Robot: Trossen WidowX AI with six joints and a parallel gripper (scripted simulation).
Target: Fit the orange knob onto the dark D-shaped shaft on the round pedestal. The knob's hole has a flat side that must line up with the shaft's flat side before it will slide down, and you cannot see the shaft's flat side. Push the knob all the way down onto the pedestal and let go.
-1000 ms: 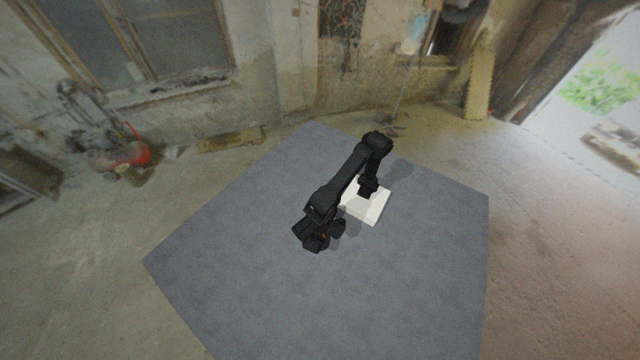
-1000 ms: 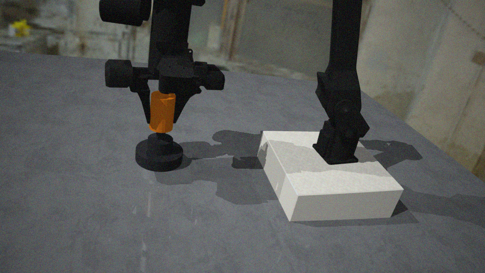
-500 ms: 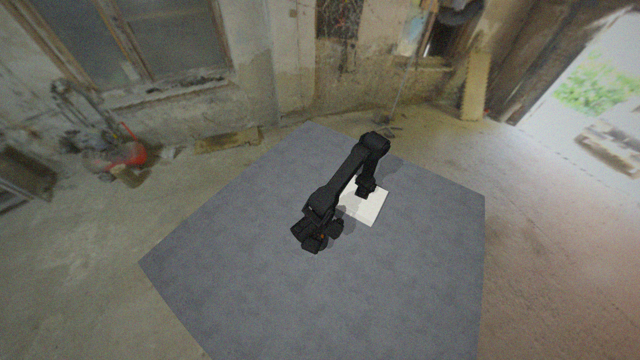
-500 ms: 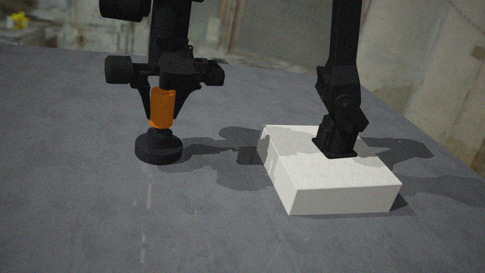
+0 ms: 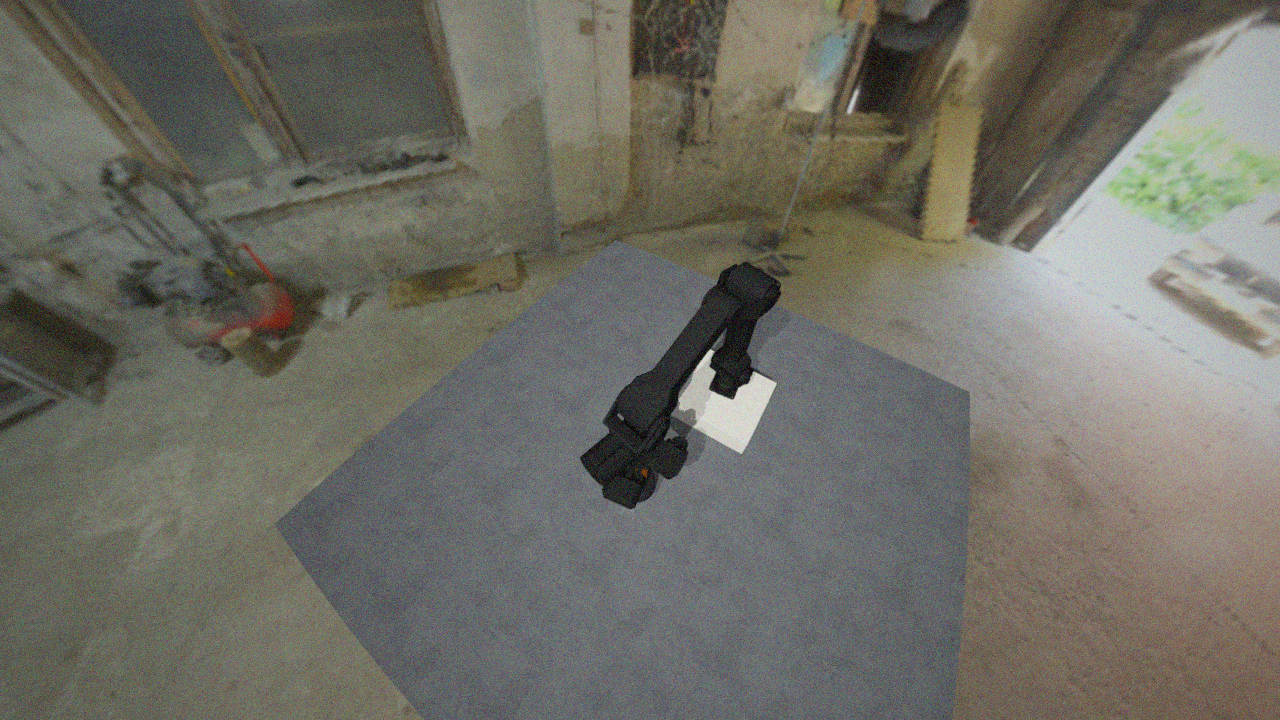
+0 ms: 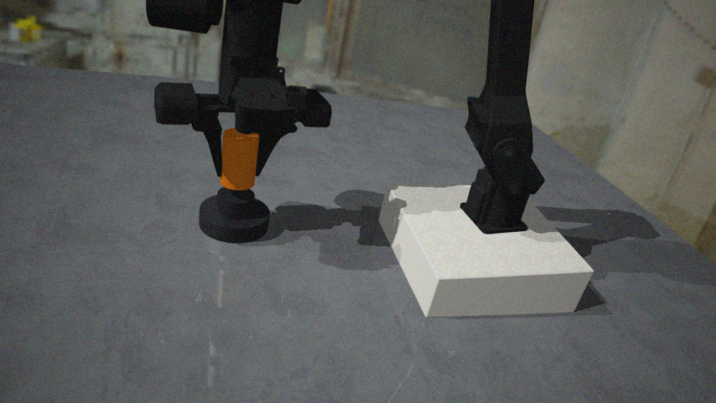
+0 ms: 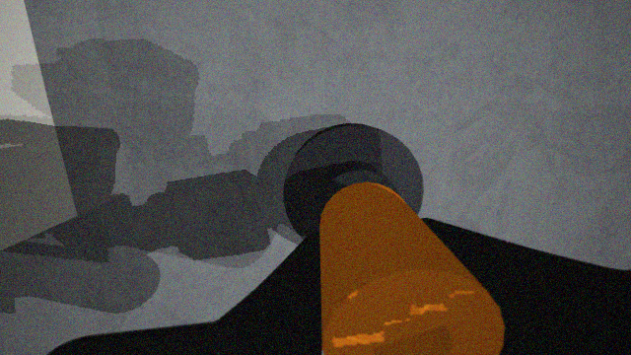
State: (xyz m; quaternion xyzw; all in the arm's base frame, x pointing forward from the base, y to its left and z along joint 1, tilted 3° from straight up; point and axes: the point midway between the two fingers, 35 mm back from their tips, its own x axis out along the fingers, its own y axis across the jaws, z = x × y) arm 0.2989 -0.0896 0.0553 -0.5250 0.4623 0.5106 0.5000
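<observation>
Right now my gripper tip is 20 mm below the orange knob. The rest, counted from my gripper tip: short shaft: 40 mm below.
</observation>
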